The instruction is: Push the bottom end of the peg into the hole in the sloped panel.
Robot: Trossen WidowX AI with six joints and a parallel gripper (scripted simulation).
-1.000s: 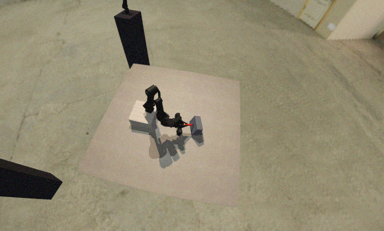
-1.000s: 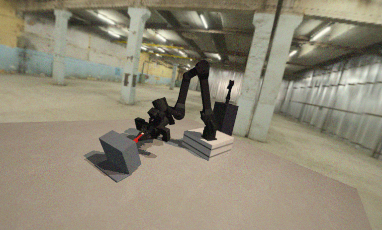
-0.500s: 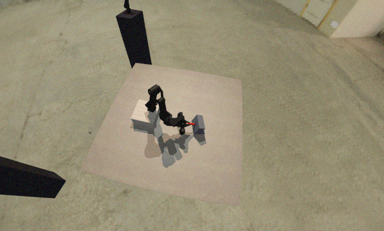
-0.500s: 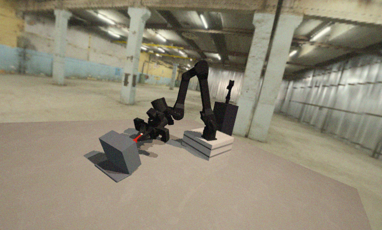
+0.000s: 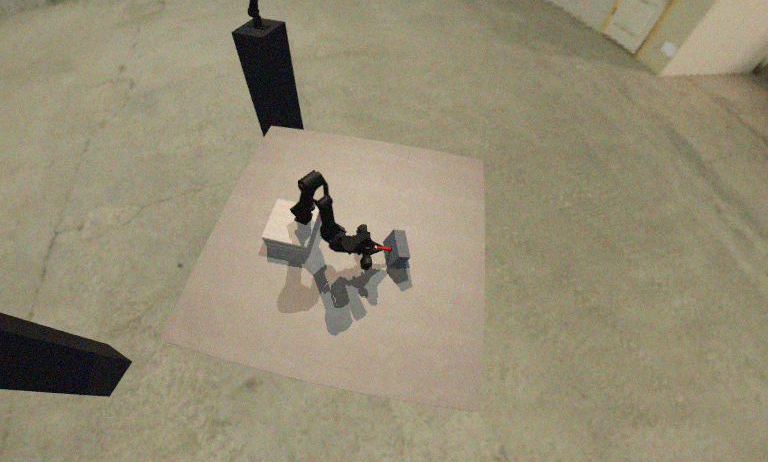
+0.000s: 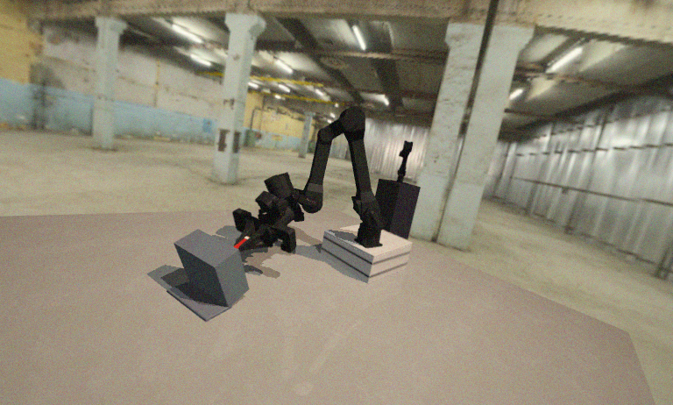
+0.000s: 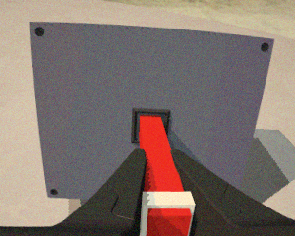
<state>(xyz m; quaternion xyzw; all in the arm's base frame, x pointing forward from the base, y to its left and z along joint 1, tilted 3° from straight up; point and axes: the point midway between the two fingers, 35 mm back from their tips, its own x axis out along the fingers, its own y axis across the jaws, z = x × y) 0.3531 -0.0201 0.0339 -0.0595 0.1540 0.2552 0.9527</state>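
Right now my gripper tip is 50 mm short of the grey sloped panel, 30 mm to the right of it and 20 mm above it. Round my gripper tip: red square peg: 10 mm to the right, 10 mm behind, 10 mm above.
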